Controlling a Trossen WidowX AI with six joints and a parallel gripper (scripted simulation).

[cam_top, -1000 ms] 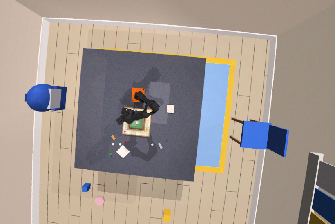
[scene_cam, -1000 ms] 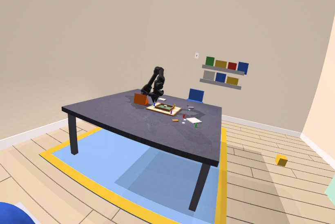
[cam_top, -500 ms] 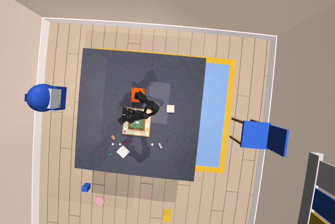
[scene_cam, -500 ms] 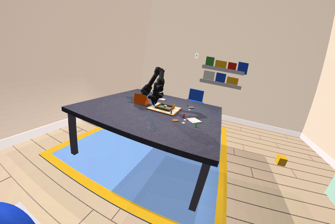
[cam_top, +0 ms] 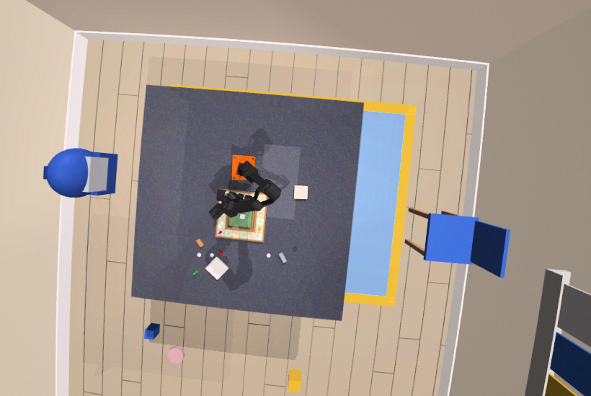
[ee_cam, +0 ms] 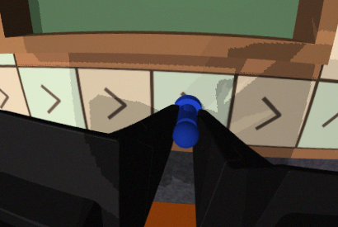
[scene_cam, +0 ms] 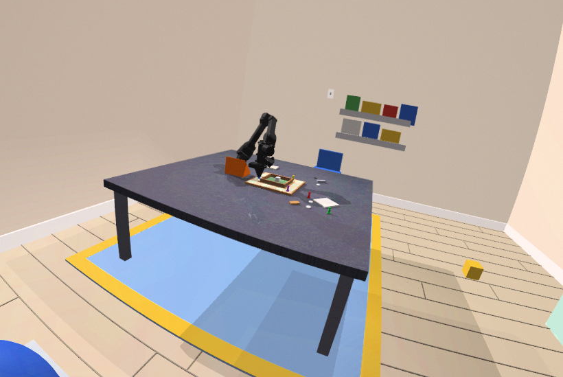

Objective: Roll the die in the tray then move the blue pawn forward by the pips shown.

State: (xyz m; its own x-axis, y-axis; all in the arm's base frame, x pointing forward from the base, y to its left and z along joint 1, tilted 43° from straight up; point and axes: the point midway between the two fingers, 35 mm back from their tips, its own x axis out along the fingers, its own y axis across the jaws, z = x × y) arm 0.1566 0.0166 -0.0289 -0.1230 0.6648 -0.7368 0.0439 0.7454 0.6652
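Right now my gripper tip is 110 mm short of the green tray, 30 mm to the right of it and 10 mm above it. Also, from my gripper tip: blue pawn: 10 mm above; white die: 110 mm ahead, 40 mm to the left, 10 mm above; yellow pawn: 170 mm ahead, 150 mm to the left, 10 mm above.
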